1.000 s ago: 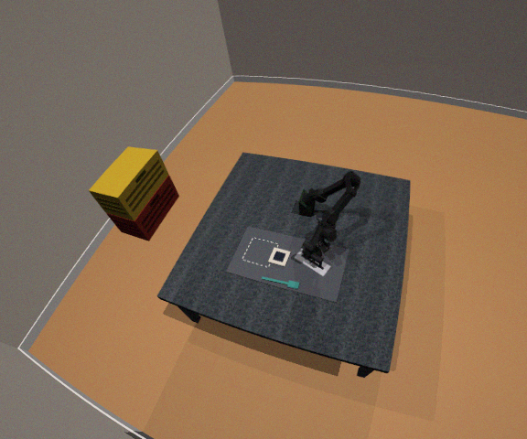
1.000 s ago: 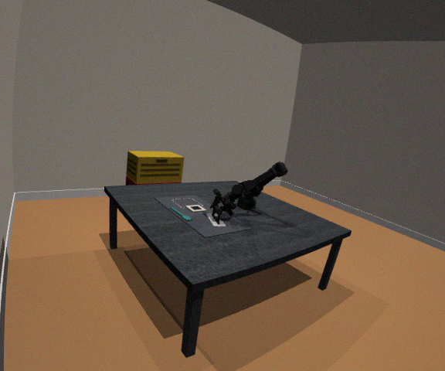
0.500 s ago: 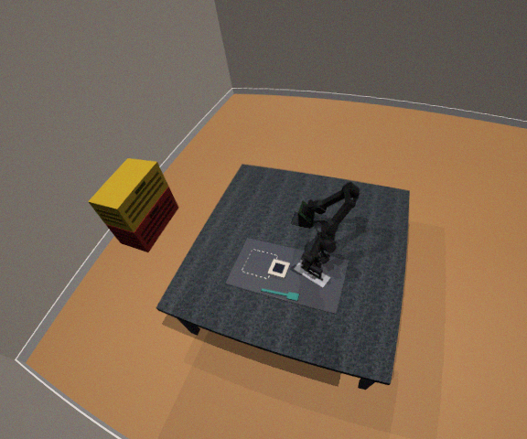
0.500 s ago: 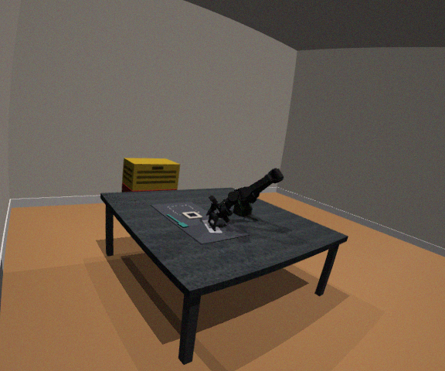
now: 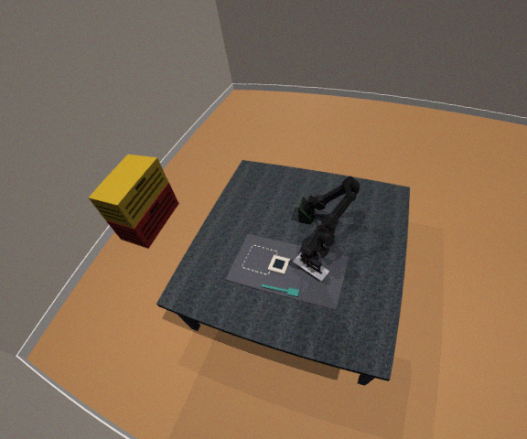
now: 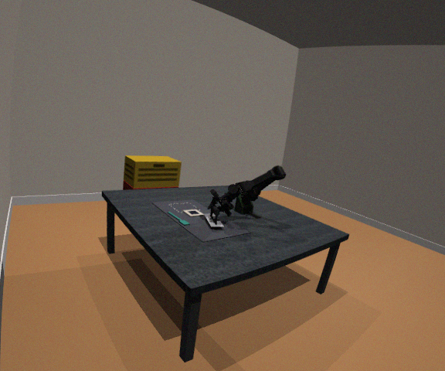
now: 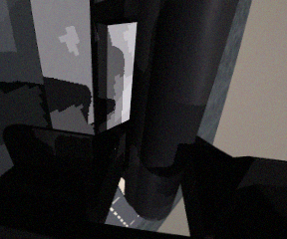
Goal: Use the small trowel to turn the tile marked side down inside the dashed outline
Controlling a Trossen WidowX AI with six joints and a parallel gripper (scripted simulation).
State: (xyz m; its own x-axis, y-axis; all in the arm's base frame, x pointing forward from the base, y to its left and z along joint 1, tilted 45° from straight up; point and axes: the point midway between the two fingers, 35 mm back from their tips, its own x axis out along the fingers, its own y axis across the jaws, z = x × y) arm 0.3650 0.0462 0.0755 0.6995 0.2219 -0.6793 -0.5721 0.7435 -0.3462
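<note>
Right now the grey mat is 10 mm ahead of my gripper tip, 100 mm to the right of it and 90 mm below it. The rest, counted from my gripper tip: tile: 160 mm to the right, 70 mm below; teal trowel: 150 mm ahead, 90 mm to the right, 70 mm below.
</note>
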